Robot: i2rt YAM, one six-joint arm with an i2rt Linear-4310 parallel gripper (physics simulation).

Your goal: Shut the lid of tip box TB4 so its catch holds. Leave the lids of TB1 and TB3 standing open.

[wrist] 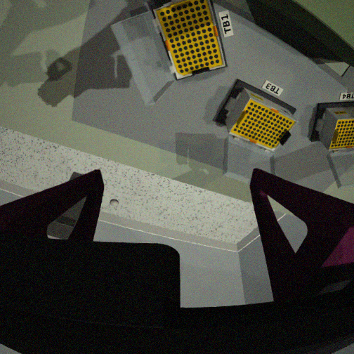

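Observation:
My gripper (pixel 176 177) is visible, as is a grey mat (pixel 182 121).

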